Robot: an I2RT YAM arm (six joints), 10 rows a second.
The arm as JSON. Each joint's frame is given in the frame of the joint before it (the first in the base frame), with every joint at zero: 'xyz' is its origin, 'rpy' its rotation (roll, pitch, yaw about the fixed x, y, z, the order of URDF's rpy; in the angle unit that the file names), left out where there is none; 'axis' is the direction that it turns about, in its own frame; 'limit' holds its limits. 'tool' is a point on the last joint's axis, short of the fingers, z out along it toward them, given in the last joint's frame.
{
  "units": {
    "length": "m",
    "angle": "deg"
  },
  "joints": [
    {
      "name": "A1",
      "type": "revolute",
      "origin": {
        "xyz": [
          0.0,
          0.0,
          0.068
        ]
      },
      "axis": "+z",
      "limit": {
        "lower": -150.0,
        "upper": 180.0
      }
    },
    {
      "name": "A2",
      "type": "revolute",
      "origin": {
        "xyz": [
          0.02,
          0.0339,
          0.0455
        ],
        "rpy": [
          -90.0,
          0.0,
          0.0
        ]
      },
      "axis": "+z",
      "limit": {
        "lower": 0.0,
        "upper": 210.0
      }
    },
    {
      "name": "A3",
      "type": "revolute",
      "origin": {
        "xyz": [
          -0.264,
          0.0,
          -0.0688
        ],
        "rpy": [
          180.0,
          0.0,
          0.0
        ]
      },
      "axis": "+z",
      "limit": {
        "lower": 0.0,
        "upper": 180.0
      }
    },
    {
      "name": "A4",
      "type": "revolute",
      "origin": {
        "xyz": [
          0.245,
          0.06,
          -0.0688
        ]
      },
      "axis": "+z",
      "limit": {
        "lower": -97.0,
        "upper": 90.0
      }
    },
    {
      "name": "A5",
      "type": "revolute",
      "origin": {
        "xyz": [
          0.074,
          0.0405,
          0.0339
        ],
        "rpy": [
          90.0,
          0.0,
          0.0
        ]
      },
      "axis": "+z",
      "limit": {
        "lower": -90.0,
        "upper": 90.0
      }
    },
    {
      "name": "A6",
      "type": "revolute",
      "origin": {
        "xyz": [
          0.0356,
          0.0,
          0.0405
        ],
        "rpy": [
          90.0,
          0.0,
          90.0
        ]
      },
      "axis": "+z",
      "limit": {
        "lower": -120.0,
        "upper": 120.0
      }
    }
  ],
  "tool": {
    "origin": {
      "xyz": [
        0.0,
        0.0,
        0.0
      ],
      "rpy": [
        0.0,
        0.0,
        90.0
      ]
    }
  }
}
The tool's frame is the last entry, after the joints.
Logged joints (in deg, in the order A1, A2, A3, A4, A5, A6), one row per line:
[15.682, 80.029, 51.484, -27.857, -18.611, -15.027]
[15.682, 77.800, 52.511, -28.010, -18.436, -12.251]
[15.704, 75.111, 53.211, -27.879, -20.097, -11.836]
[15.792, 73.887, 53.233, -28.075, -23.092, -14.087]
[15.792, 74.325, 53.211, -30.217, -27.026, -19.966]
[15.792, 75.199, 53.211, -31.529, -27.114, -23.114]
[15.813, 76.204, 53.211, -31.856, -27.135, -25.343]
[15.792, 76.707, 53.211, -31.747, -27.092, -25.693]
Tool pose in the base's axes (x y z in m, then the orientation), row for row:
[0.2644, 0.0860, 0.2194, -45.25, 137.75, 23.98]
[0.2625, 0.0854, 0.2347, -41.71, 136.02, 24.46]
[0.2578, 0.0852, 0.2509, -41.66, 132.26, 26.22]
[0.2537, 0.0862, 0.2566, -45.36, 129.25, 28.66]
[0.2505, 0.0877, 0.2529, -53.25, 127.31, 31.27]
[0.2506, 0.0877, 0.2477, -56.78, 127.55, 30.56]
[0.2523, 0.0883, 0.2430, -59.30, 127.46, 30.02]
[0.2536, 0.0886, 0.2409, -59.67, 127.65, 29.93]
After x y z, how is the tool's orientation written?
As a rotation vector, in degrees.
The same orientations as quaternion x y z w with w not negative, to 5 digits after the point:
[-0.29519, 0.89863, 0.15644, 0.28434]
[-0.27507, 0.89703, 0.16131, 0.30604]
[-0.27838, 0.88378, 0.17520, 0.33279]
[-0.30453, 0.86773, 0.19241, 0.34247]
[-0.35529, 0.84943, 0.20864, 0.32972]
[-0.37666, 0.84613, 0.20273, 0.31794]
[-0.39205, 0.84269, 0.19847, 0.31110]
[-0.39401, 0.84289, 0.19763, 0.30859]

